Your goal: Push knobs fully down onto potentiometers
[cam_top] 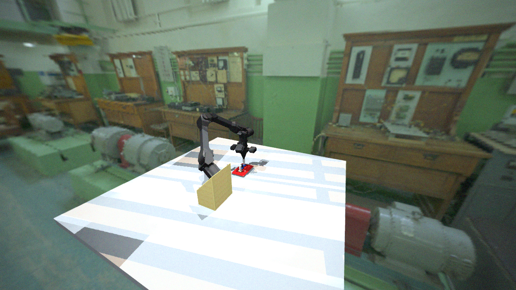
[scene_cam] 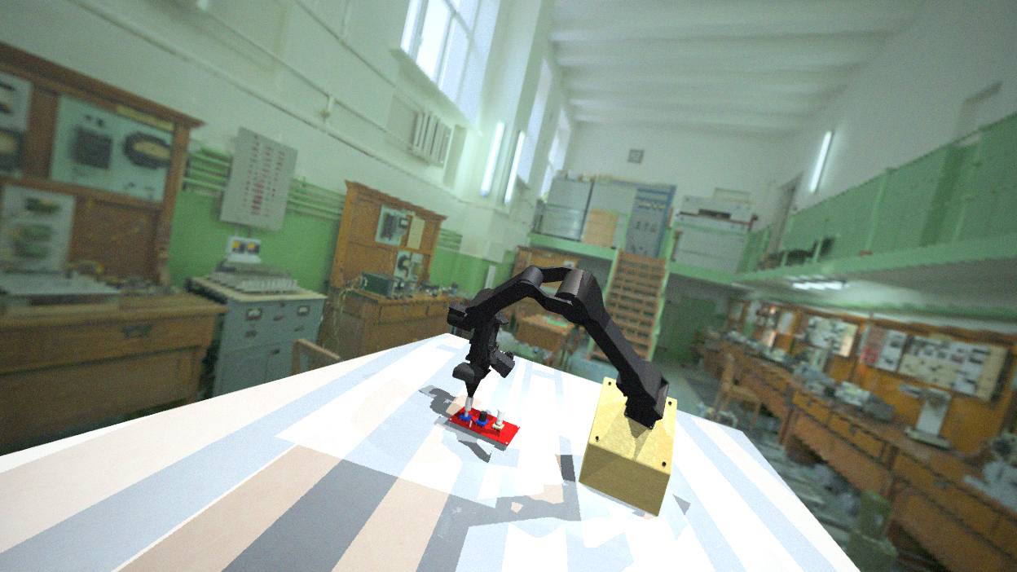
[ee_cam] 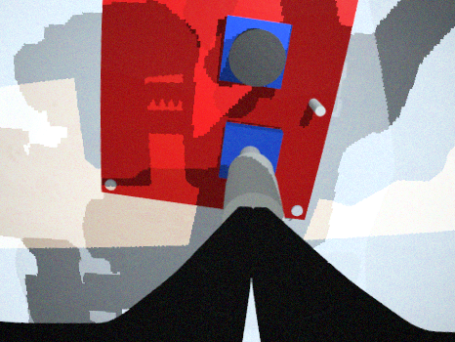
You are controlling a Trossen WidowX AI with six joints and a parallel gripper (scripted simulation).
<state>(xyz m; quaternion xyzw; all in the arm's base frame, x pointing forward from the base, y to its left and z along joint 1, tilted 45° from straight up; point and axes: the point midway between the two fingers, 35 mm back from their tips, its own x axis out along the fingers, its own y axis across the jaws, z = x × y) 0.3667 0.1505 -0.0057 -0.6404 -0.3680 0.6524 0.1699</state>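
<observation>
The beige component is 8 cm behind my gripper tip, 3 cm to the right of it and 4 cm below it.
</observation>
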